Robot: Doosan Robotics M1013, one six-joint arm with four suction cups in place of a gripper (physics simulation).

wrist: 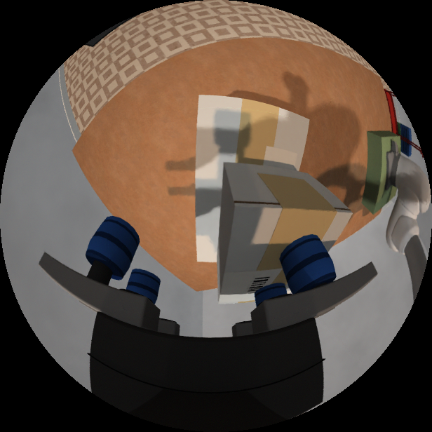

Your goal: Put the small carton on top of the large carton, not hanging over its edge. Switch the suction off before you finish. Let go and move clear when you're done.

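The small carton (250, 235), grey and white with brown tape and a barcode, hangs from my suction gripper (210, 271) at the right-hand blue cups. The contact faces of the cups are hidden. The left-hand cups have no carton in front of them. The large carton (260, 127), pale with a wide tan tape strip, lies below on the brown table (145, 135). The small carton covers the large carton's lower right part in the view. The gap between the two cartons cannot be judged. Shadows of the gripper fall on the large carton's top.
A green box (375, 170) stands at the right edge of the table, with a pale rounded, hand-like shape (412, 192) against it. A red post (391, 112) and a blue object (405, 140) are behind it. A patterned surface (165, 40) runs along the far side.
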